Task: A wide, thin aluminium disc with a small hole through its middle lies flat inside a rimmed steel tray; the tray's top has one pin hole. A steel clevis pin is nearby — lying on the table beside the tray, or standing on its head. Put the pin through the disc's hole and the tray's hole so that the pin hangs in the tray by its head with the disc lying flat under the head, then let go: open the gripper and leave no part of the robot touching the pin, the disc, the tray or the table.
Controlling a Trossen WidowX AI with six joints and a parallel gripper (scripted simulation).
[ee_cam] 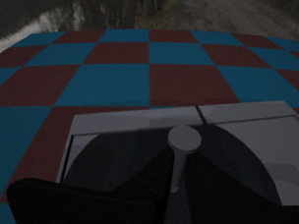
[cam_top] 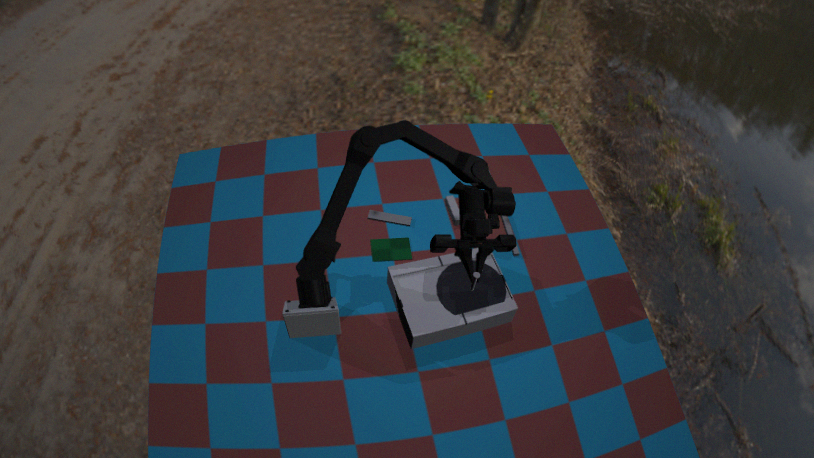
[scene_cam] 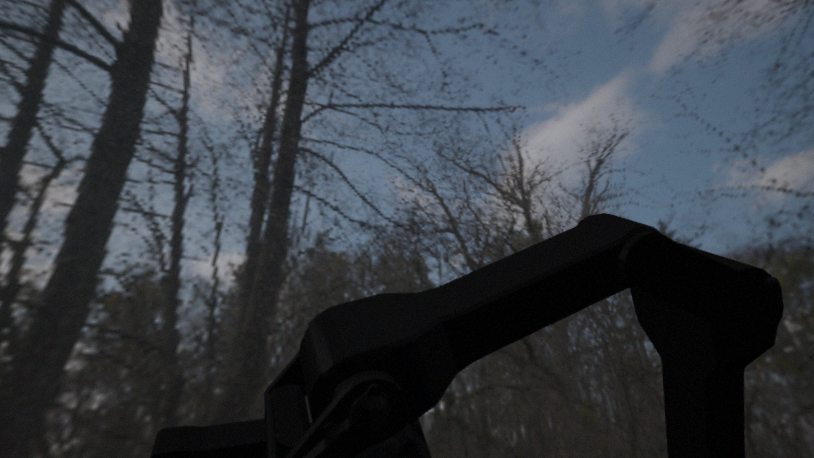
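My gripper tip is 1 cm above the steel clevis pin. From my gripper tip the other things lie so: steel tray (5 cm below, 4 cm behind, 1 cm to the left); then flat green piece (17 cm to the left, 16 cm behind, 9 cm below); then dark round disc (3 cm below).
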